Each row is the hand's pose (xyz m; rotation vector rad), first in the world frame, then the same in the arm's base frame.
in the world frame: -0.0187 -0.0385 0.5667 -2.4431 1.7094 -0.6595
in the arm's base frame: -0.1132 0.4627 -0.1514 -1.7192 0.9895 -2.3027
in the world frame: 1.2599 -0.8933 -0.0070 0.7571 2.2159 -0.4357
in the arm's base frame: 0.7589 0.0120 1.1643 0.3522 0.9726 -0.5673
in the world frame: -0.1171 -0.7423 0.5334 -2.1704 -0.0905 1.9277
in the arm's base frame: -0.3333 -0.1348 0.1660 2.6915 -0.3180 -0.4824
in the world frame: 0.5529 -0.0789 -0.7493 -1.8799 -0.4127 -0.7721
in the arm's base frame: 1.2385 -0.0100 -0.0538 -1.8953 -1.5782 -1.7130
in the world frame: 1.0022 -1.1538 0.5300 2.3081 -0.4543 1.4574
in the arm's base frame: 0.1172 -0.0181 1.2640 0.8909 -0.0505 2.3089
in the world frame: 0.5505 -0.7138 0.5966 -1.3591 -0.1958 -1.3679
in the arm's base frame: -0.0409 0.1789 0.6824 -0.9885 -1.5459 -1.9337
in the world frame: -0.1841 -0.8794 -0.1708 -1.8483 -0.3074 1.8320
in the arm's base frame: 0.1700 -0.6219 -0.0034 2.8423 0.0417 -0.7308
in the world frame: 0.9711 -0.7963 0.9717 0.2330 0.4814 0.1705
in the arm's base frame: -0.1590 0.4682 1.1585 -0.5787 -0.5253 0.1579
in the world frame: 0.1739 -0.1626 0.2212 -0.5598 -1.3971 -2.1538
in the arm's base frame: 0.2312 0.2677 -0.0280 -0.4783 2.4049 1.6419
